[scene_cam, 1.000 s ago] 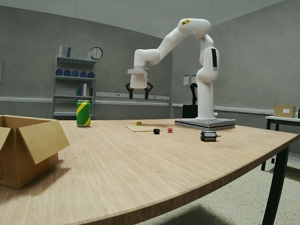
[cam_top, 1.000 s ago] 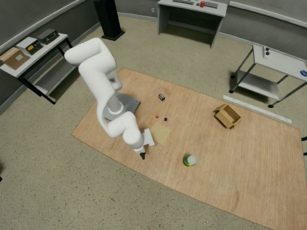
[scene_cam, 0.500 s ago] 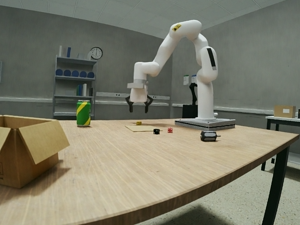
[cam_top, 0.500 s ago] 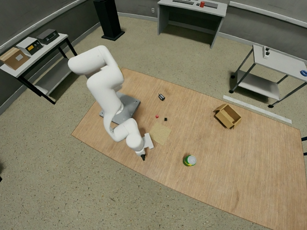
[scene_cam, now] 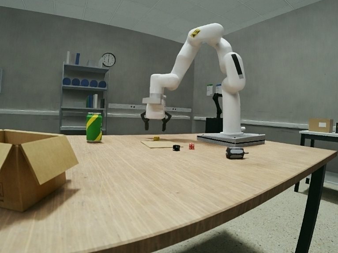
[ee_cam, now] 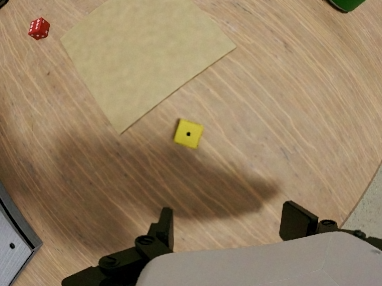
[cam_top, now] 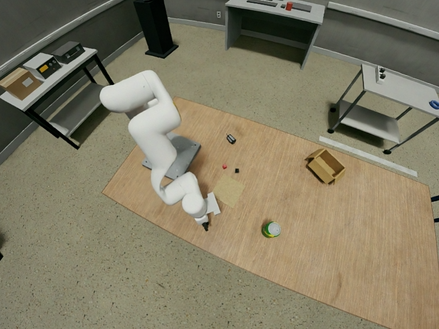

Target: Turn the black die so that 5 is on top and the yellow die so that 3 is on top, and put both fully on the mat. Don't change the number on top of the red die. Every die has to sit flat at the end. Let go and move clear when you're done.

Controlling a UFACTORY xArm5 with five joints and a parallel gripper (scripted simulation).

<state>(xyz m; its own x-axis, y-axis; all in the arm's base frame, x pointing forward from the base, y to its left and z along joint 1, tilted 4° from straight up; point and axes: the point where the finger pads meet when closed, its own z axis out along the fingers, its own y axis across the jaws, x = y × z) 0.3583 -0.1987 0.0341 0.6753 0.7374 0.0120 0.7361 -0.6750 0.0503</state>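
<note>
The yellow die is 70 mm to the left of my hand, 40 mm below it and 20 mm ahead of it. From my hand the other things lie so: black die: 300 mm to the left, 50 mm ahead, 40 mm below; then tan mat: 180 mm to the left, 50 mm below, 50 mm ahead; then red die: 290 mm to the left, 40 mm below, 20 mm behind.
</note>
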